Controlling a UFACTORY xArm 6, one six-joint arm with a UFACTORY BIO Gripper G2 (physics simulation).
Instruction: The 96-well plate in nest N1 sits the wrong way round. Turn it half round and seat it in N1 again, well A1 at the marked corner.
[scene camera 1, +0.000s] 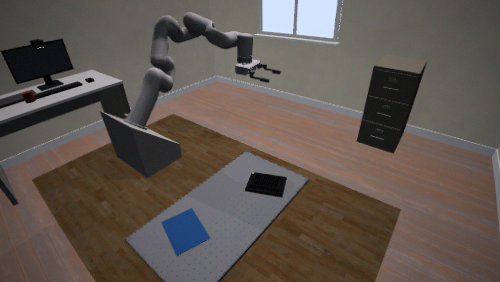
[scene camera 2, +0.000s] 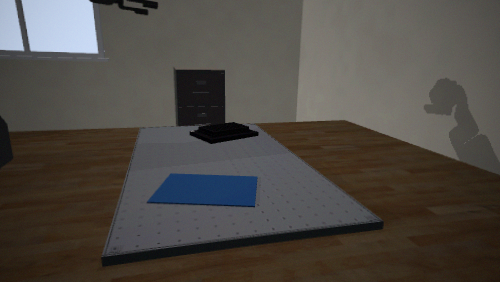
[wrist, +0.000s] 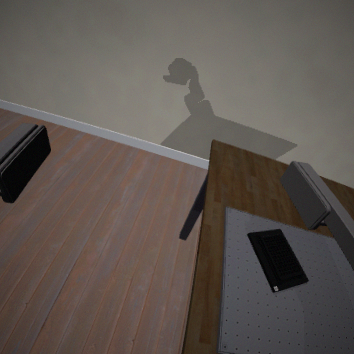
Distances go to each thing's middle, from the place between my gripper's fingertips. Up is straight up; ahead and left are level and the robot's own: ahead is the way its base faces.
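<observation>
My gripper is a fair way short of the black 96-well plate (wrist: 282, 261), far above it and far to the left of it. Counted from my hand, the black nest (wrist: 257, 249) is 13 cm ahead, 35 cm to the right and 36 cm below; the flat blue square (scene camera 2: 189, 189) is 2 cm behind, 72 cm to the right and 37 cm below.
</observation>
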